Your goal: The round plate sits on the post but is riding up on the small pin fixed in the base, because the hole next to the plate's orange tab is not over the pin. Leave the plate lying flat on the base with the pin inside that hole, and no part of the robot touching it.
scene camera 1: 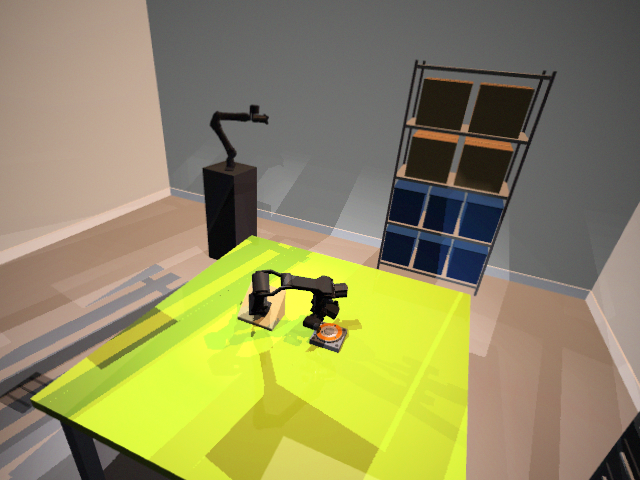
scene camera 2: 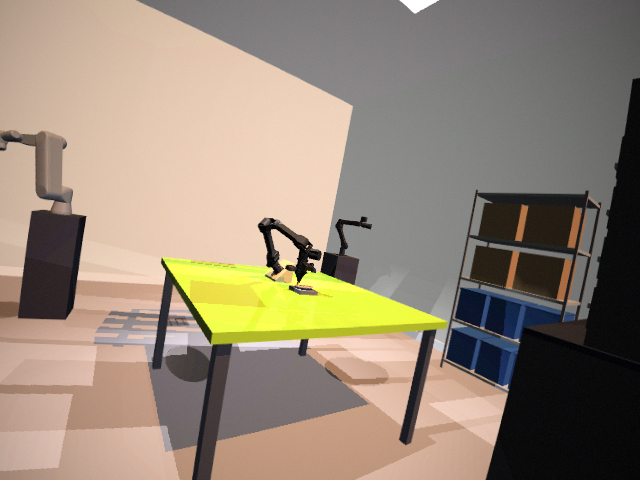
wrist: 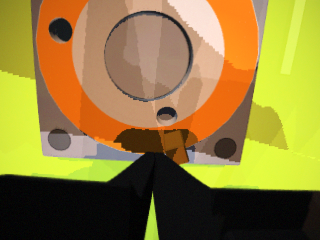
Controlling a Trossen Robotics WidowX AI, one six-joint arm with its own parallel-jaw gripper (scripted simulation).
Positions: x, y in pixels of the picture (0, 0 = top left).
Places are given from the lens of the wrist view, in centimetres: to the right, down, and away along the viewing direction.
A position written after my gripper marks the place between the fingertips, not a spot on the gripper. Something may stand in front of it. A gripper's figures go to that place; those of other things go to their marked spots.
my gripper (wrist: 153, 160): 0, 2, 11
grey square base (wrist: 147, 56): -1, -3, 10
